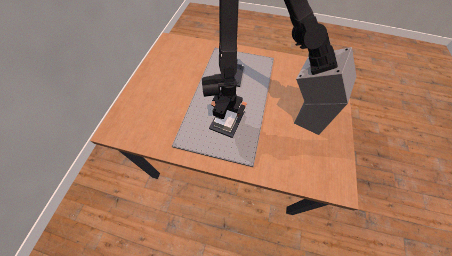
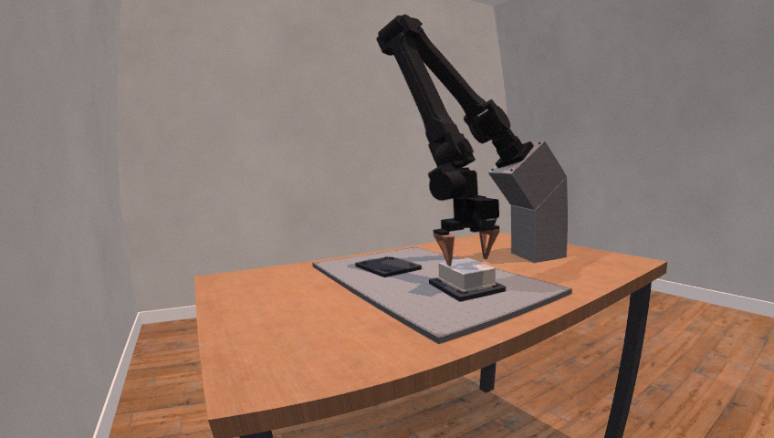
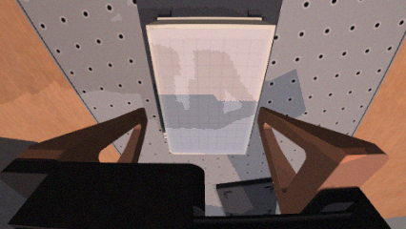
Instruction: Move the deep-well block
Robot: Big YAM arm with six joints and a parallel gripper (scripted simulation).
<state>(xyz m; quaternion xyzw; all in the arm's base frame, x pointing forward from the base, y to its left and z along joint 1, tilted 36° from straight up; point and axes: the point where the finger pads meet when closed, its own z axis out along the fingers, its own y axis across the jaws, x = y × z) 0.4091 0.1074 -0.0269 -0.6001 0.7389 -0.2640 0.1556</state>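
Right now the white 96-well deep-well block is 10 mm ahead of my hand and 40 mm below it.
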